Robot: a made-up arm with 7 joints. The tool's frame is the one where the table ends. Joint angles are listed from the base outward.
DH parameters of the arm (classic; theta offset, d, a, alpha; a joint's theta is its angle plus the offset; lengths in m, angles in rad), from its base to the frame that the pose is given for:
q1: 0 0.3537 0 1.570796
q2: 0 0.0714 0 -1.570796
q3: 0 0.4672 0.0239 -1.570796
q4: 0 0.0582 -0.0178 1.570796
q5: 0 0.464 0 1.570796
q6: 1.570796 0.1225 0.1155 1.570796
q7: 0 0.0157 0 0
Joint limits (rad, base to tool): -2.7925..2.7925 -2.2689..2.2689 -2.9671..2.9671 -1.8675..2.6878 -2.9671..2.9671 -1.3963..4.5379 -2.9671..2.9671
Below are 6 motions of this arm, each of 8 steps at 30 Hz.
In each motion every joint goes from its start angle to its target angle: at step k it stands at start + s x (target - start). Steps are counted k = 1, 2, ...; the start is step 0. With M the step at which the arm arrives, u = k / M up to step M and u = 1 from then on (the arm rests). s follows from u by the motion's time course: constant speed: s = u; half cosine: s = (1 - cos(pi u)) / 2; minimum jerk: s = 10 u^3 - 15 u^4 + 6 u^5.
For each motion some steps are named. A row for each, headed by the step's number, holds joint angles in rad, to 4 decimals.
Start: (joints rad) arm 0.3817 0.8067 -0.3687 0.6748 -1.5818 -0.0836 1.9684
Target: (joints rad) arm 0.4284 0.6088 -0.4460 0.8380 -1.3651 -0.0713 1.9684
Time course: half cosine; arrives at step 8
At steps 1, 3, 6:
1: 0.3835 0.7992 -0.3716 0.6810 -1.5736 -0.0831 1.9684
3: 0.3961 0.7456 -0.3926 0.7252 -1.5149 -0.0798 1.9684
6: 0.4216 0.6378 -0.4347 0.8141 -1.3968 -0.0731 1.9684

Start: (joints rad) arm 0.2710 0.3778 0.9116 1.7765 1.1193 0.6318 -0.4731
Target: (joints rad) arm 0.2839 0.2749 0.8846 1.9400 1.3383 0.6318 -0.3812
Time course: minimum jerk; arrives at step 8
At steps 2, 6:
2: 0.2723 0.3671 0.9088 1.7934 1.1420 0.6318 -0.4636
6: 0.2826 0.2856 0.8874 1.9231 1.3156 0.6318 -0.3907

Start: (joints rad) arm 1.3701 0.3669 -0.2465 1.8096 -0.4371 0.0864 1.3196
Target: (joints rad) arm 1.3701 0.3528 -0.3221 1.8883 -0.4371 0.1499 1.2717
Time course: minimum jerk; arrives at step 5
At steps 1, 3, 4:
1: 1.3701 0.3661 -0.2509 1.8142 -0.4371 0.0901 1.3168
3: 1.3701 0.3573 -0.2981 1.8633 -0.4371 0.1297 1.2869
4: 1.3701 0.3536 -0.3177 1.8837 -0.4371 0.1462 1.2745

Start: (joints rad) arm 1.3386 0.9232 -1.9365 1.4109 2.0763 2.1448 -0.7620
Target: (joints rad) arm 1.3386 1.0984 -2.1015 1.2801 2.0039 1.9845 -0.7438
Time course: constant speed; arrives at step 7
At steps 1, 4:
1: 1.3386 0.9482 -1.9601 1.3922 2.0660 2.1219 -0.7594
4: 1.3386 1.0233 -2.0308 1.3362 2.0349 2.0532 -0.7516

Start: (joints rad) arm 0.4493 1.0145 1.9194 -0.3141 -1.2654 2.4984 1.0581
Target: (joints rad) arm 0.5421 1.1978 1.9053 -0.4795 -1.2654 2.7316 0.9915
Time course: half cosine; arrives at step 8
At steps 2, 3, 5, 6, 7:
2: 0.4629 1.0413 1.9173 -0.3383 -1.2654 2.5326 1.0483
3: 0.4779 1.0711 1.9150 -0.3652 -1.2654 2.5704 1.0375
5: 0.5135 1.1412 1.9097 -0.4284 -1.2654 2.6596 1.0121
6: 0.5285 1.1710 1.9074 -0.4553 -1.2654 2.6974 1.0013
7: 0.5386 1.1908 1.9058 -0.4732 -1.2654 2.7227 0.9940

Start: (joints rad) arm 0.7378 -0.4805 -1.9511 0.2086 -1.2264 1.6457 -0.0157
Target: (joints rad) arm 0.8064 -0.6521 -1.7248 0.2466 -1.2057 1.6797 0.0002
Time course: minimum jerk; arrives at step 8
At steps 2, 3, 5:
2: 0.7449 -0.4983 -1.9277 0.2125 -1.2243 1.6492 -0.0141
3: 0.7567 -0.5277 -1.8888 0.2191 -1.2207 1.6551 -0.0113
5: 0.7875 -0.6049 -1.7871 0.2361 -1.2114 1.6703 -0.0042

